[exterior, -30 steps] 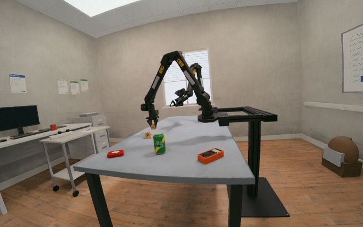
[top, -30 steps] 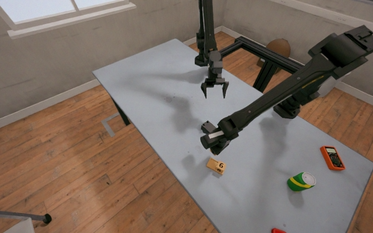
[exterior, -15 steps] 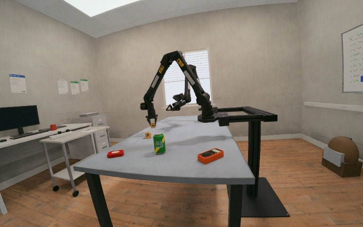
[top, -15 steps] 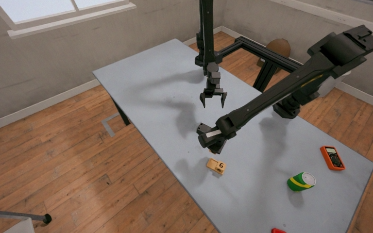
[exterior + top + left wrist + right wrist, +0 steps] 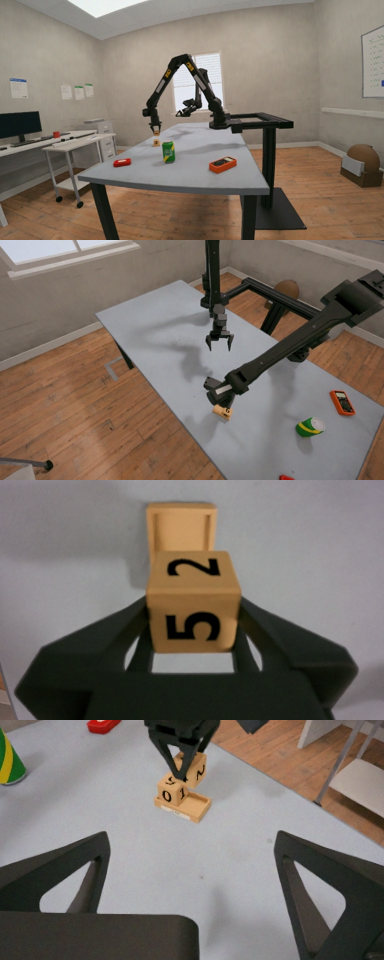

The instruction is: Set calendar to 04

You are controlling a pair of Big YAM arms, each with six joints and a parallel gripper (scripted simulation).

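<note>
My left hand is 10 mm to the right of the wooden calendar tray and 80 mm above it. From my left hand the other things lie so: orange multimeter: 490 mm behind, 430 mm to the left, 80 mm below; red tin: 60 mm ahead, 410 mm to the left, 80 mm below; green can: 200 mm behind, 350 mm to the left, 30 mm below.
</note>
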